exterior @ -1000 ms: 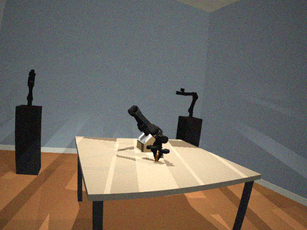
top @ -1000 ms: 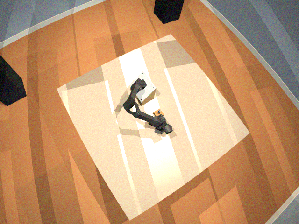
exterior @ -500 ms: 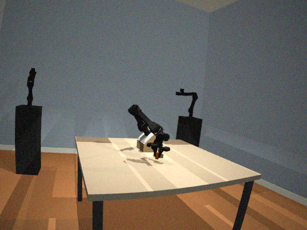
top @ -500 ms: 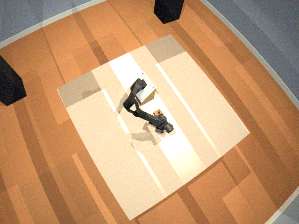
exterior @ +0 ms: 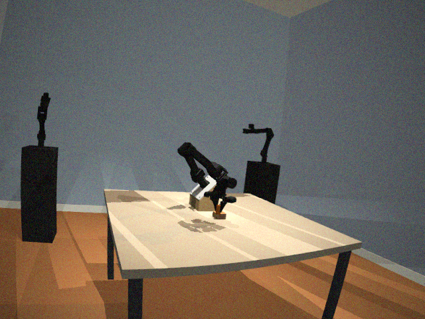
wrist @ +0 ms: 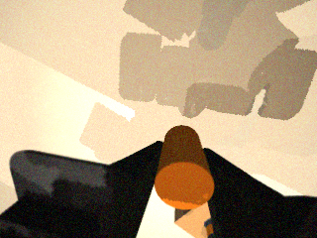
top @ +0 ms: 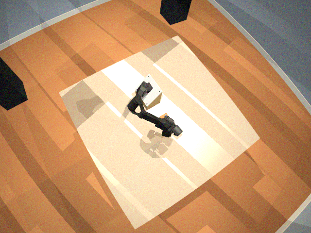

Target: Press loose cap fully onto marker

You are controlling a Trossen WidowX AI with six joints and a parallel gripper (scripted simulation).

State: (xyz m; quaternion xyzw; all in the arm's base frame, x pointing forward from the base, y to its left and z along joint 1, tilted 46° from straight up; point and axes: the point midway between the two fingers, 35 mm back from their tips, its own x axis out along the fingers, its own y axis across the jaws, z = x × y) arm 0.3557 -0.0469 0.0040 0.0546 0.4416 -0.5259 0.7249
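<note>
The holder block is 110 mm behind my gripper tip, 60 mm to the left of it and 50 mm below it. The rest, counted from my gripper tip: orange cap (10 mm above).
</note>
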